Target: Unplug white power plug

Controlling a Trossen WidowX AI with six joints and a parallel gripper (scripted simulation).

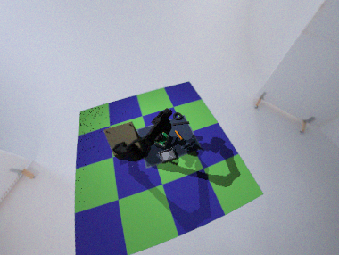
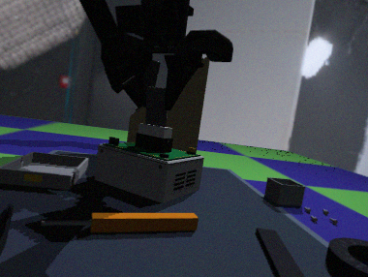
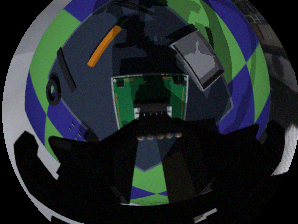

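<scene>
The white power plug is 3 cm below my gripper tip. From my gripper tip the other things lie so: black bar 22 cm ahead, 9 cm to the left, 11 cm below; then dark mat 5 cm ahead, 11 cm below.
</scene>
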